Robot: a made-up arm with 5 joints.
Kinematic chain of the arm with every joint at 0, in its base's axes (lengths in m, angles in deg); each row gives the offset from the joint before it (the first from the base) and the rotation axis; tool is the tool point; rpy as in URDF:
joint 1: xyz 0.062 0 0.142 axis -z
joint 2: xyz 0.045 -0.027 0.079 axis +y
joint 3: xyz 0.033 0 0.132 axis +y
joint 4: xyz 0.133 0 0.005 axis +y
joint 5: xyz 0.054 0.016 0 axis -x
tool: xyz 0 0 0 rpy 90 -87.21 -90
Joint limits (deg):
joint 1: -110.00..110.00
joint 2: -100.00..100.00
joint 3: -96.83..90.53
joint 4: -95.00..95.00
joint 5: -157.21..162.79
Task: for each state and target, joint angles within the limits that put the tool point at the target. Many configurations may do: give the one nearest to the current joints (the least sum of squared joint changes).
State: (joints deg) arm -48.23 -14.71 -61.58 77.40 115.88
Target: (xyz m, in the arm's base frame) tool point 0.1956 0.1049 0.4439
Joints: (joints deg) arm -41.85 -9.60 -47.78 87.95 115.88
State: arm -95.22 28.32 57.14 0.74 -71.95
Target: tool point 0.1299 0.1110 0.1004
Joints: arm -63.39 48.39 54.32 -0.32 -71.95
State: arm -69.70 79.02 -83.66 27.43 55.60
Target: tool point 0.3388 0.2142 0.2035
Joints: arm -39.54 72.87 -77.08 51.42 55.60
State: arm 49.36 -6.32 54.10 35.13 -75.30
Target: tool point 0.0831 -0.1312 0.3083
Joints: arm 76.12 -52.43 47.23 47.52 -75.30
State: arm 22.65 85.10 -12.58 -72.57 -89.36
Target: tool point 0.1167 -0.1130 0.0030
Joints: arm 59.14 100.00 23.02 -59.50 -89.36
